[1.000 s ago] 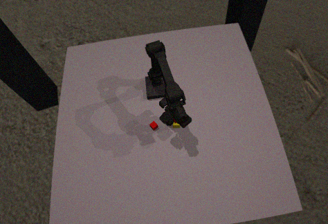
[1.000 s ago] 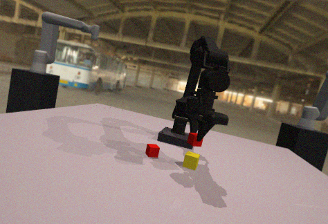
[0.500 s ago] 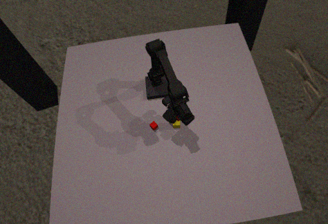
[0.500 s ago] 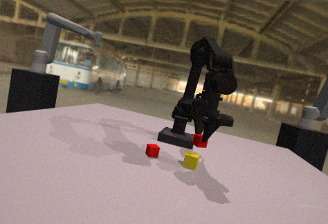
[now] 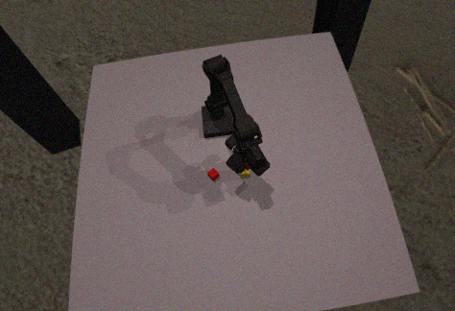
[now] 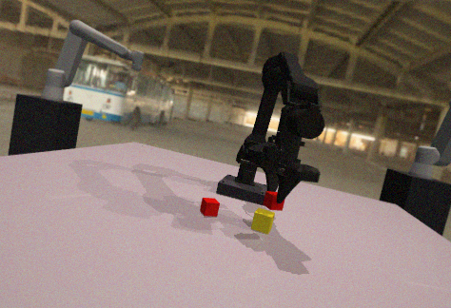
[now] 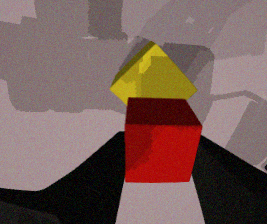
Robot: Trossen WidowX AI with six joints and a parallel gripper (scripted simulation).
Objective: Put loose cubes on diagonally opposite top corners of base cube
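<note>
Now: the yellow base cube 1 cm ahead of my gripper tip, 2 cm to the right of it and 5 cm below it. Round my gripper tip: red cube: 2 cm behind, 14 cm to the right, 5 cm below.
</note>
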